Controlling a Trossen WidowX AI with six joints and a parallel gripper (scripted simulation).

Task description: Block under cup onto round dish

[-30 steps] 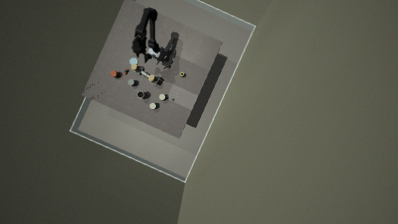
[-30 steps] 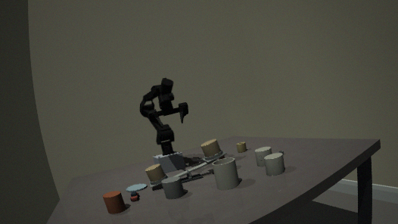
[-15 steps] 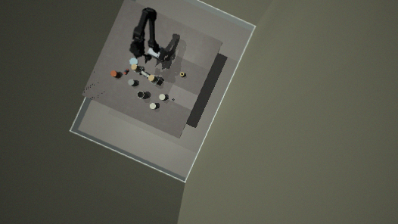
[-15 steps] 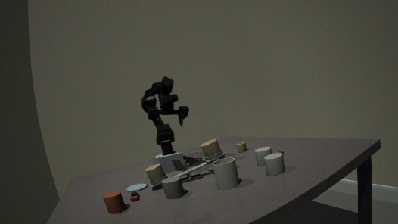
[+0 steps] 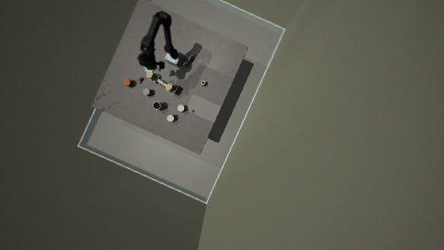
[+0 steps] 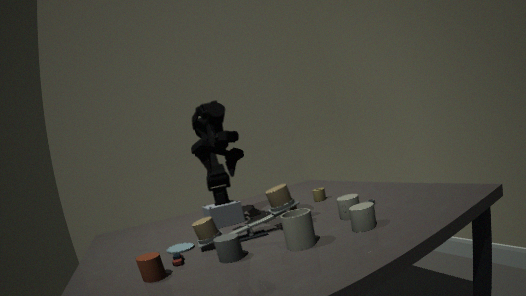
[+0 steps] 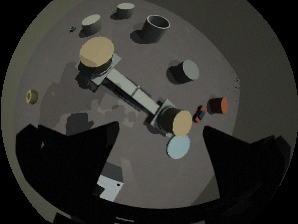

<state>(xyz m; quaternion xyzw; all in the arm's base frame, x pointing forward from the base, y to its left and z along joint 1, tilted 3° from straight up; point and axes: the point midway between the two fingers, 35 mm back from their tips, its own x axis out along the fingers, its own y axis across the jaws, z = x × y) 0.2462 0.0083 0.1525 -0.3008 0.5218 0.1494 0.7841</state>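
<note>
Right now my gripper tip is 5 cm short of the teal block, 9 cm to the left of it and 17 cm above it. Round my gripper tip: grey cup: 23 cm ahead, 3 cm to the right, 18 cm below; then red piece: 16 cm ahead, 20 cm to the right, 20 cm below; then light blue round dish: 1 cm ahead, 20 cm to the right, 21 cm below.
</note>
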